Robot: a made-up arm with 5 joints.
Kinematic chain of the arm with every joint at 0, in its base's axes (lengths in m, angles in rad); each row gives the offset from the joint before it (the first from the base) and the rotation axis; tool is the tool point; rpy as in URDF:
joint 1: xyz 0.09 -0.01 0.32 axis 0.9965 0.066 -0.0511
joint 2: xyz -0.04 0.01 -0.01 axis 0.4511 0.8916 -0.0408
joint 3: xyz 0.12 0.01 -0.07 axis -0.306 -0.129 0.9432
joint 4: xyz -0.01 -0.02 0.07 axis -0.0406 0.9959 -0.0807
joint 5: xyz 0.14 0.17 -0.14 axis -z
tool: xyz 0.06 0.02 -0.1 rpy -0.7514 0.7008 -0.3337
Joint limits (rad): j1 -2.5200..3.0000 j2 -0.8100..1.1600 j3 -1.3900..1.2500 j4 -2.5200..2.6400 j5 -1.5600..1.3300
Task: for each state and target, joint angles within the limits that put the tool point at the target. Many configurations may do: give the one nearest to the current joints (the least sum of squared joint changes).
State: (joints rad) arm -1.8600 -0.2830 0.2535 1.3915 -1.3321
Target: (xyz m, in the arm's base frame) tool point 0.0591 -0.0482 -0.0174
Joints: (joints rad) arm -1.2328 -0.1487 -0.4420 1.5709 -1.4043
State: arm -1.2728 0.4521 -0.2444 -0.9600 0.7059
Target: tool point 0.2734 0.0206 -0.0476
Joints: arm -0.9424 0.8189 0.4583 -0.5977 0.7146
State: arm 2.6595 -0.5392 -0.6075 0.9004 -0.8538
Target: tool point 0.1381 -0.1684 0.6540
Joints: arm 2.7417 0.0813 -0.3624 1.1222 -0.7946
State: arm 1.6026 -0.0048 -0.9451 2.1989 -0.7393
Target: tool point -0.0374 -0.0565 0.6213
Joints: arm 1.6840 0.0387 -0.2726 2.2736 -0.6404
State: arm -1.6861 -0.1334 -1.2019 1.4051 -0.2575
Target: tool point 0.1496 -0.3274 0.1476
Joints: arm -2.0707 -0.0594 -0.6874 1.4328 -0.1474
